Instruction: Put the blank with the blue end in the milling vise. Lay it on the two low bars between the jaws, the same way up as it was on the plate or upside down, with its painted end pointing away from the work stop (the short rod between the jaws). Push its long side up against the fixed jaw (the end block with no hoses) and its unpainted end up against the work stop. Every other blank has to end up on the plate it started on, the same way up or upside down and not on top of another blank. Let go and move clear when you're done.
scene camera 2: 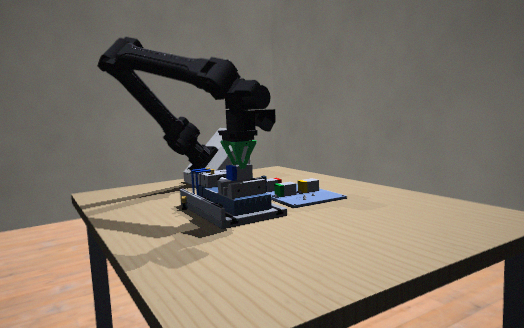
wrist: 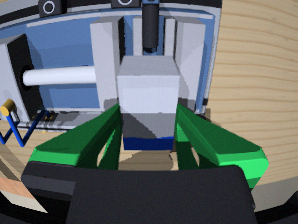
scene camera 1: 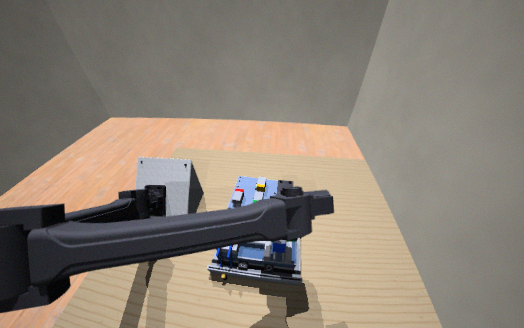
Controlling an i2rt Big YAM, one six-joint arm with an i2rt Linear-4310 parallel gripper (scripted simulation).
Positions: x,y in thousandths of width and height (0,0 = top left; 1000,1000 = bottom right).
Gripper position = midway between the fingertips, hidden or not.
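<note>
A blue plate (scene camera 2: 614,599) and a work stop rod (wrist: 505,105) are visible. A vise (scene camera 2: 486,620) is present; scene camera 1 also shows the vise (scene camera 1: 474,764). My gripper (scene camera 2: 457,511) is visible as well, and the wrist view too shows the gripper (wrist: 498,498).
</note>
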